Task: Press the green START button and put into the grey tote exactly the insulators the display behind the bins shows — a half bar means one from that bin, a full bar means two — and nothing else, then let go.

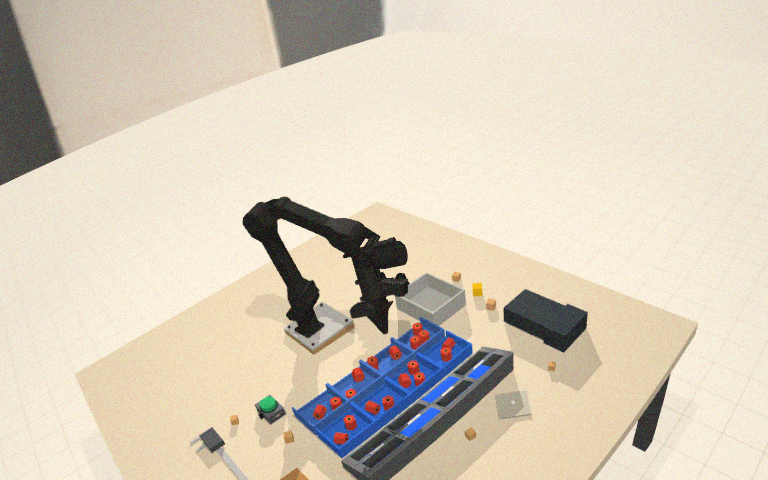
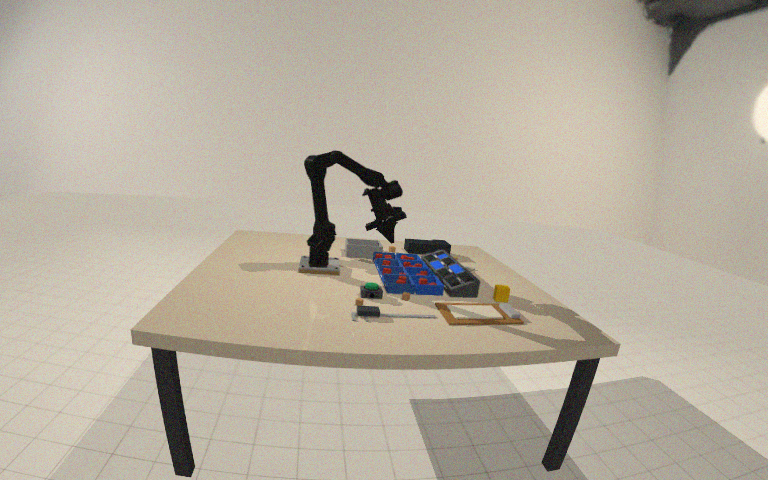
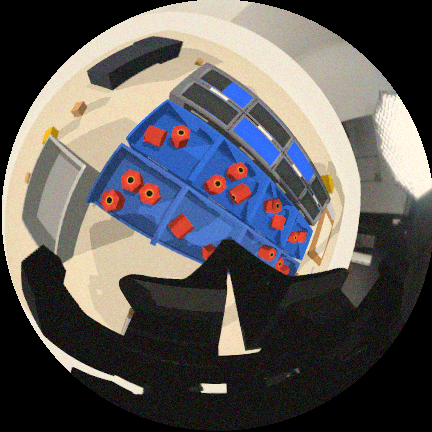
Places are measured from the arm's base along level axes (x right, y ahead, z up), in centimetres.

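Pixels of known places: gripper, fingertip midpoint: (image 1: 385,333) (image 2: 392,243) (image 3: 226,244); arm's base at its link origin: (image 1: 309,327) (image 2: 317,264).
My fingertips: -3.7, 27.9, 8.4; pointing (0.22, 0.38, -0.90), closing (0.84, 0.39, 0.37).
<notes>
Ahead of a thing's pixels: the offset from my fingertips to its top centre, as dx, dy, dz. "spot": to the spot under its first point.
My gripper (image 1: 386,330) (image 2: 391,241) (image 3: 226,244) is shut and empty, raised above the arm-side edge of the blue bins (image 1: 320,434) (image 3: 170,156). The bins form two rows of four and hold red insulators, such as one insulator @[-2.5, -1.0, -7.6] (image 3: 180,226) in the arm-side row. The grey tote @[-23.8, -6.5, -5.3] (image 1: 416,309) (image 2: 364,247) (image 3: 35,202) stands at the bins' far end; no insulator shows in it. The display @[spot: +25.2, +23.5, -6.0] (image 1: 390,463) (image 2: 465,291) shows one half bar @[-8.2, +23.6, -4.4] (image 3: 237,94) and two full-looking bars, one bar @[+2.1, +18.2, -6.0] (image 3: 257,140) in the bin-side row. The green START button @[+30.1, -13.0, -6.6] (image 1: 267,403) (image 2: 371,286) stands near the opposite end.
A black box @[-32.6, +25.3, -5.1] (image 1: 543,319) (image 2: 427,246) (image 3: 135,62) stands beyond the tote. Small wooden cubes, such as one cube @[+7.6, +30.3, -8.9] (image 1: 470,433), lie around. A yellow block @[-35.6, +1.2, -8.0] (image 1: 477,289) is near the tote. A dark-headed tool @[+48.0, -9.7, -8.7] (image 1: 211,439) (image 2: 368,311) and a wooden frame @[+46.3, +16.5, -8.9] (image 2: 484,322) lie past the button end.
</notes>
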